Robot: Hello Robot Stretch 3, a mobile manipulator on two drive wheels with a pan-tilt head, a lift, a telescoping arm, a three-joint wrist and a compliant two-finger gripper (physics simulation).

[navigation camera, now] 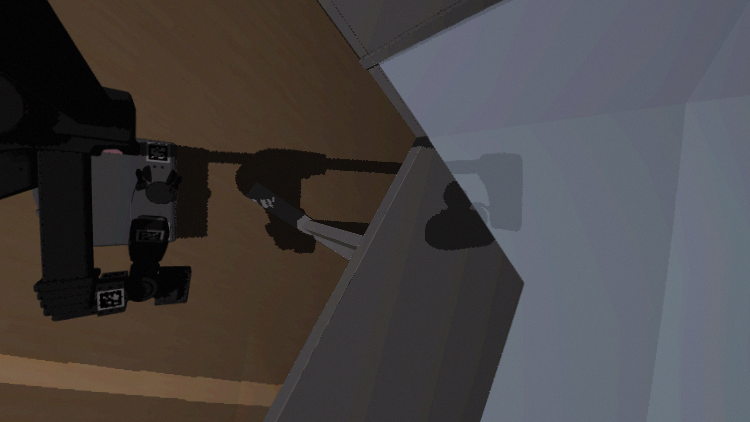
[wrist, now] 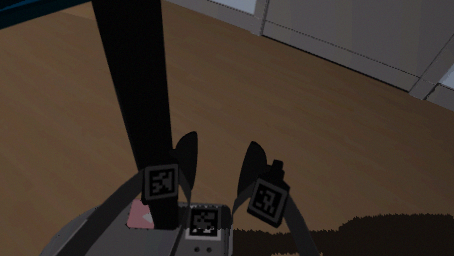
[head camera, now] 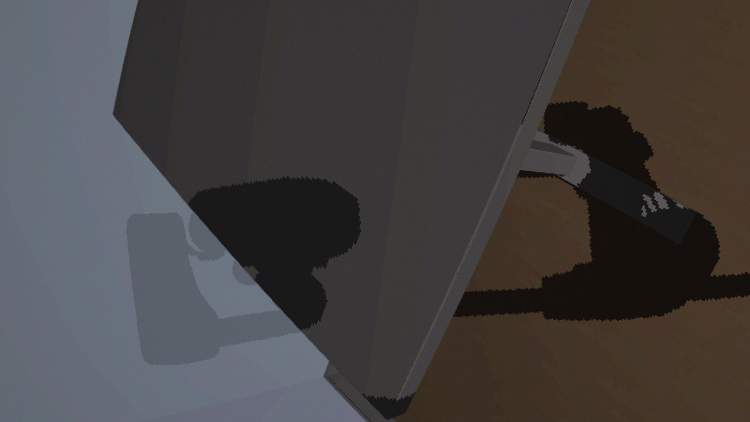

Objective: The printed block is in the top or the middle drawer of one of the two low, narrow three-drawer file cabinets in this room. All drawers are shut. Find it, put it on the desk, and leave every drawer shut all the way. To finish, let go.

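Seen in the pictures: gripper, fingertip midpoint: point(navigation camera: 160, 169) point(wrist: 221, 155); robot's base, origin of the base link: point(navigation camera: 159, 190).
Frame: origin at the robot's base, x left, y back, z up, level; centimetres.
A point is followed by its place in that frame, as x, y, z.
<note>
The desk's dark grey top point(head camera: 314, 131) {-10.7, -44.8, 95.0} point(navigation camera: 414, 314) {-18.4, -38.2, 95.0} slants across the head and navigation views, with a light leg and a dark foot point(head camera: 629, 194) point(navigation camera: 277, 204) below it on the floor. My gripper point(wrist: 221, 155) {7.1, -0.5, 43.5} point(navigation camera: 158, 178) {7.1, -0.5, 43.5} is open and empty, folded in over my own base. Its two fingertips stand apart above the floor in the wrist view. The printed block and the drawer fronts of the file cabinets do not show in these views. A dark blue edge point(wrist: 40, 12) {122.4, 92.1, 2.0} crosses the top left of the wrist view; I cannot tell what it belongs to.
A grey door point(wrist: 350, 35) {100.2, -60.2, 15.4} point(navigation camera: 414, 20) {83.3, -87.4, 43.9} stands in the pale wall point(navigation camera: 576, 209) {3.2, -123.1, 104.0} point(head camera: 62, 157) {-18.1, -109.8, 102.2}. My base point(navigation camera: 112, 199) {-2.5, 11.0, 16.0} is on the wooden floor point(navigation camera: 225, 314) {-55.3, -23.0, 0.0} point(head camera: 655, 52) {-38.5, -35.9, 0.0} point(wrist: 225, 90) {71.6, -5.0, 0.0}, left of the desk in the navigation view. Shadows of my mast and head fall on floor, desk and wall.
</note>
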